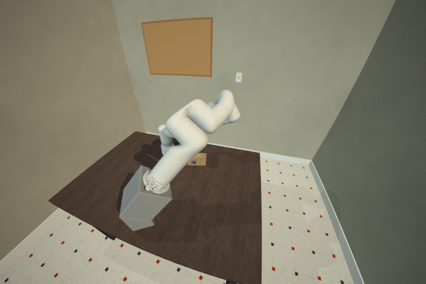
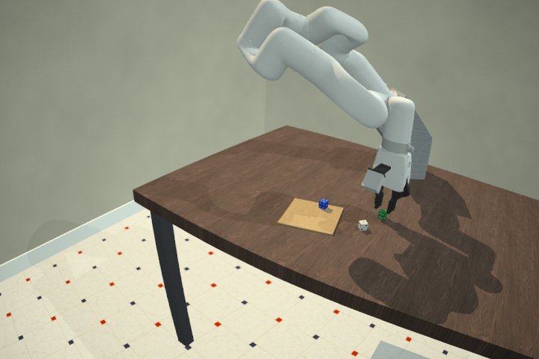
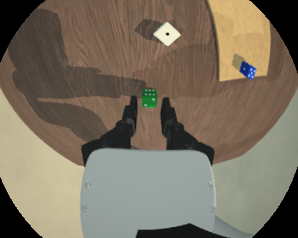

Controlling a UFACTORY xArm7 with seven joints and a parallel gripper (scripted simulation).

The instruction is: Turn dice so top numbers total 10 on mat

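Right now my hand is 40 mm above the green die. From my hand the other things lie so: tan mat 180 mm to the right, 70 mm ahead, 40 mm below; white die 80 mm ahead, 50 mm to the right, 40 mm below; blue die 170 mm to the right, 30 mm below, 20 mm ahead.
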